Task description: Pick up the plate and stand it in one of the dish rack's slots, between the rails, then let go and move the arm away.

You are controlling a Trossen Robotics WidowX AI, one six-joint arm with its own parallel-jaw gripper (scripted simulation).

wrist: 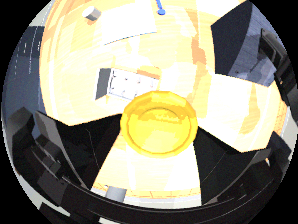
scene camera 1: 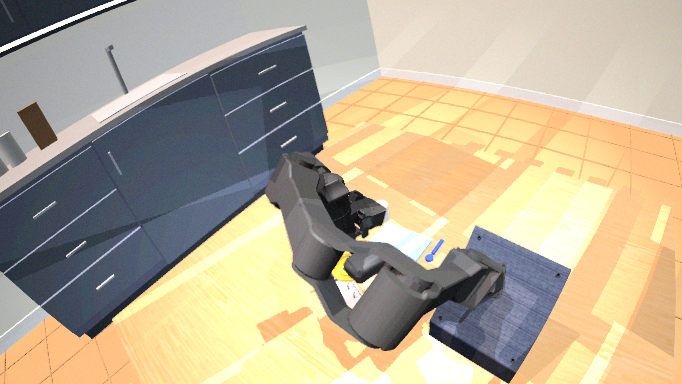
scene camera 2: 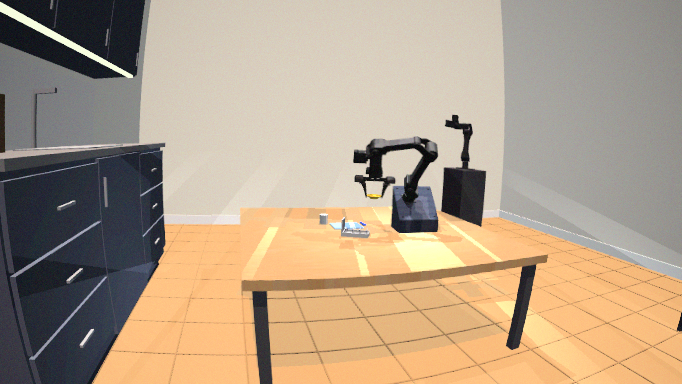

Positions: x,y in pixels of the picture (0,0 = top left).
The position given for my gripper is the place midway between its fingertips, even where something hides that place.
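A yellow plate (wrist: 160,124) is held by my gripper (scene camera 1: 350,270).
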